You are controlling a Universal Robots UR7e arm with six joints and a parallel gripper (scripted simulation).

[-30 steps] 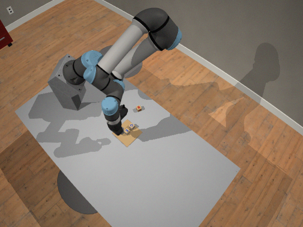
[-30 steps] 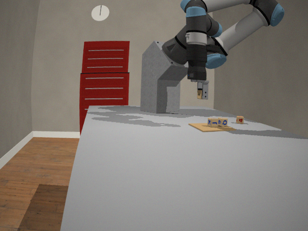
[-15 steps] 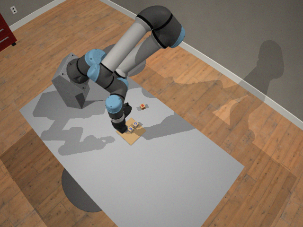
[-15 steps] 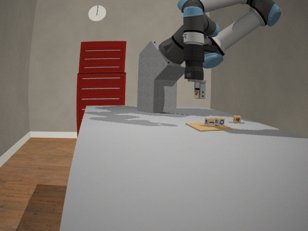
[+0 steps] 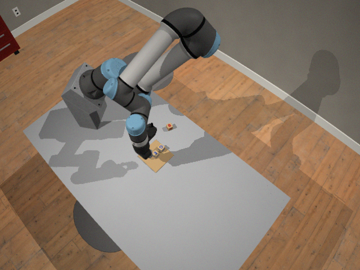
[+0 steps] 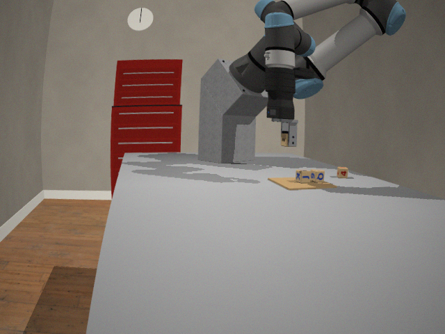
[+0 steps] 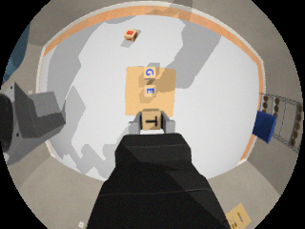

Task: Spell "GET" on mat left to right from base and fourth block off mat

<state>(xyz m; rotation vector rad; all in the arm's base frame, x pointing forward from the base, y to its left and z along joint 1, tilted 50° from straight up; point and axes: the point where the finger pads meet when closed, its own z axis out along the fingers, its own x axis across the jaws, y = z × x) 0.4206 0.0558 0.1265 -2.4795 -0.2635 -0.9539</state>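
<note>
The E block is 90 mm below my hand, 40 mm to the left of it and 20 mm behind it. From my hand the other things lie so: tan mat 110 mm below, 40 mm to the left, 20 mm behind.
</note>
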